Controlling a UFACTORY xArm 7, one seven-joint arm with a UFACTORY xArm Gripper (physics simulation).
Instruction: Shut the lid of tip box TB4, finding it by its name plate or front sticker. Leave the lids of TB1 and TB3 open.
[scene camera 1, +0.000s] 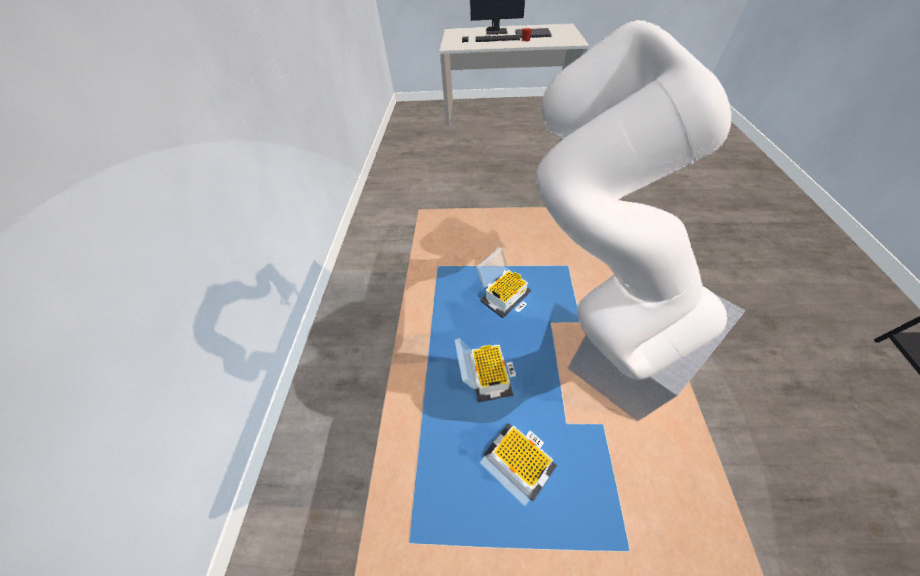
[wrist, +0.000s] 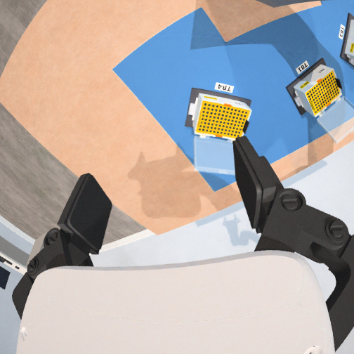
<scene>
In view: my gripper (wrist: 162, 174), a blue mat (scene camera 1: 457, 501), a tip box (scene camera 1: 502, 390) and a tip box (scene camera 1: 536, 488).
The blue mat is seen too in the wrist view (wrist: 190, 52).
</scene>
